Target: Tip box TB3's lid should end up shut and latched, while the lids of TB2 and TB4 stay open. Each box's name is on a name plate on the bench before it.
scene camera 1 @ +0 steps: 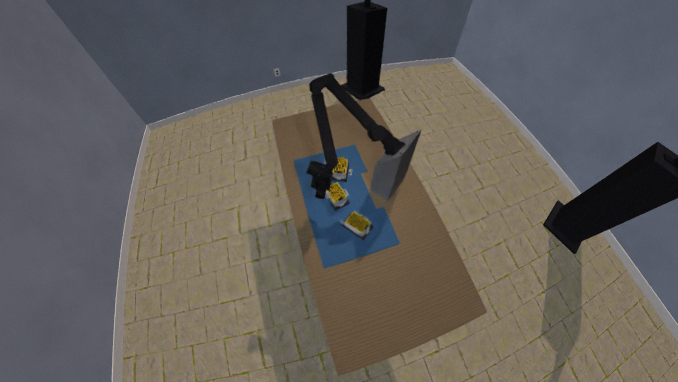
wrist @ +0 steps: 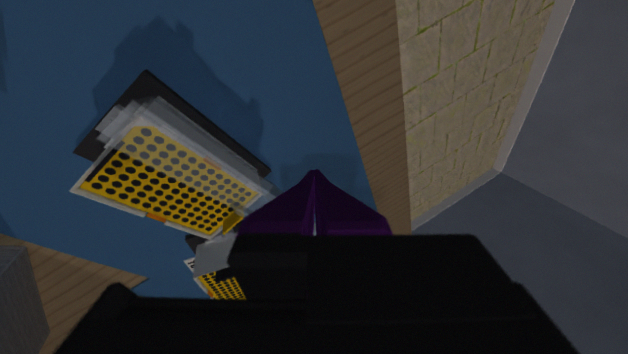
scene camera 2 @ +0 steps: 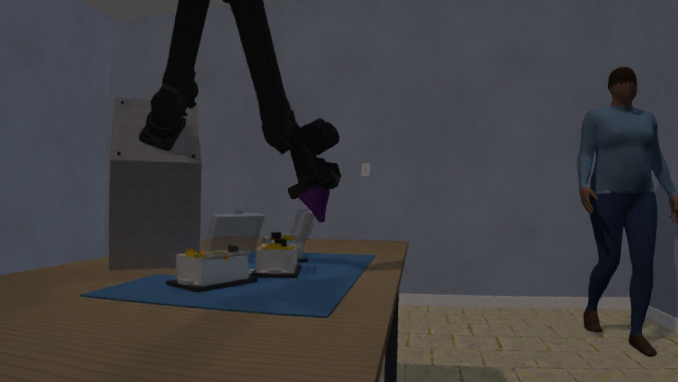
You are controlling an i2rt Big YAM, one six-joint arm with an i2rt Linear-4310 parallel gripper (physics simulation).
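Pixels of known places: gripper, fingertip midpoint: [scene camera 1: 316, 189] [wrist: 314, 177] [scene camera 2: 321, 221]; arm's base at its link origin: [scene camera 1: 395, 149] [scene camera 2: 162, 131].
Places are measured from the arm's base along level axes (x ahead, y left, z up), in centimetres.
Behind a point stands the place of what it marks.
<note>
Tip box TB3 [scene camera 1: 337, 193] @(x 30.0, y -11.9, z -29.2 cm) [scene camera 2: 276, 259] [wrist: 165, 185] @(x 30.1, y -11.5, z -29.2 cm), with a yellow perforated rack, is the middle box. In the wrist view its clear lid is not shut and overlaps part of the rack. Tip box TB2 [scene camera 1: 358, 223] [scene camera 2: 212, 269] @(x 16.6, y -32.4, z -31.2 cm) is nearest in scene camera 2, its lid [scene camera 2: 237, 232] @(x 21.4, y -32.7, z -24.0 cm) standing open. Tip box TB4 [scene camera 1: 340, 167] @(x 16.7, y -25.8, z -29.2 cm) [wrist: 222, 286] @(x 15.2, y -25.0, z -29.2 cm) is at the back, partly hidden in the wrist view. My gripper [scene camera 2: 321, 220] @(x 40.0, y -18.0, z -22.6 cm) [wrist: 314, 177] @(x 40.0, y -18.0, z -22.6 cm) is shut and empty, fingertips beside an upright clear lid [scene camera 2: 302, 227] @(x 35.3, y -20.0, z -23.7 cm); I cannot tell whose lid this is or whether they touch.
The boxes stand on a blue mat [scene camera 1: 332, 250] @(x 52.8, y 12.5, z -34.9 cm) [scene camera 2: 280, 302] @(x 29.1, y -44.9, z -34.9 cm) on the wooden bench [scene camera 1: 400, 300] @(x 42.3, y 57.1, z -35.3 cm) [scene camera 2: 125, 340] @(x 8.6, y -64.0, z -35.2 cm). A grey angled block [scene camera 1: 392, 175] @(x 7.9, y 7.5, z -8.4 cm) [scene camera 2: 155, 215] @(x 0.0, y -6.4, z -21.9 cm) carries the arm's base. A person [scene camera 2: 622, 150] stands on the floor beyond the bench. Two black pillars [scene camera 1: 366, 50] [scene camera 1: 615, 200] stand around it.
</note>
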